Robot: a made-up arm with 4 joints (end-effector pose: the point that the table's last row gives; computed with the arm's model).
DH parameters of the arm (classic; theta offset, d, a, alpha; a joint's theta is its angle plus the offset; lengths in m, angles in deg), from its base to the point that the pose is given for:
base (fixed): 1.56 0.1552 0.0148 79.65
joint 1: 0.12 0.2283 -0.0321 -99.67
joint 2: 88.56 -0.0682 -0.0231 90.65
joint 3: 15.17 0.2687 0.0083 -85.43
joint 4: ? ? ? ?
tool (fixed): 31.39 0.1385 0 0
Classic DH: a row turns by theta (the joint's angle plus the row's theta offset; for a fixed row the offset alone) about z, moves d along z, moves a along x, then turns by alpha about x.
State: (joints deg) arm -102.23 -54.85 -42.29 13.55
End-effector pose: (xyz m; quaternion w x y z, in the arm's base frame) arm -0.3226 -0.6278 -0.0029 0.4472 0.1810 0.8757 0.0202
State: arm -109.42 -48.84 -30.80 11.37
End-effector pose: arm -0.3507 -0.5690 -0.0423 0.4627 0.2470 0.8510 0.0250
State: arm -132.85 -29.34 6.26 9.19
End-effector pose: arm -0.4260 -0.3167 -0.0801 0.4749 0.4948 0.7231 -0.0826
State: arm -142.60 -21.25 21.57 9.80
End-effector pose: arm -0.4277 -0.2151 -0.0694 0.4675 0.5780 0.6448 -0.1775
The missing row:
joint 4: -42.15 -0.2818 0.3244 21.09
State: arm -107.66 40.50 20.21 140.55
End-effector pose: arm -0.0959 -0.2244 0.3659 0.2699 -0.6931 0.5006 -0.4429
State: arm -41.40 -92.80 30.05 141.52
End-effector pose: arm -0.0541 -0.2141 0.0419 0.3886 0.0597 0.2116 0.8948
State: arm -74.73 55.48 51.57 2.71
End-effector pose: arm 0.0050 0.2932 0.0157 0.2445 0.9249 0.2300 0.1786
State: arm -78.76 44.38 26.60 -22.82
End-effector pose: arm -0.1570 0.1897 -0.1935 0.4363 0.7410 0.4764 0.1834
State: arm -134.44 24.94 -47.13 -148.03
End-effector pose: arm -0.1347 -0.5251 0.0605 0.6135 -0.4144 0.6722 0.0077
